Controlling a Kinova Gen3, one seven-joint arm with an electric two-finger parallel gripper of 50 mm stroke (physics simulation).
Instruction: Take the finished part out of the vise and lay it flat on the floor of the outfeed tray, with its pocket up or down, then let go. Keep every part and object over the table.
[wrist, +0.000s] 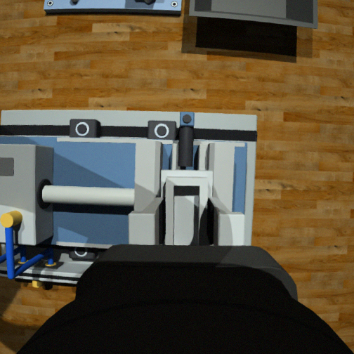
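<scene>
The finished part (186, 181), a pale grey block with a rectangular pocket facing the camera, is between the fingers of my gripper (185, 213), which is shut on it. The vise (148, 167) lies below, with its left jaw and right jaw (221, 167) showing on either side of the part. The part appears raised above the jaws; its lower end is hidden by the gripper body. A grey tray (252, 19), likely the outfeed tray, is cut off at the top right.
A dark cylinder (185, 147) with a blue block end points toward the part at the vise's back. A grey vise housing (25, 192), pale screw (90, 195) and blue handle (9, 250) are at left. A blue plate (115, 7) with bolts shows at the top left.
</scene>
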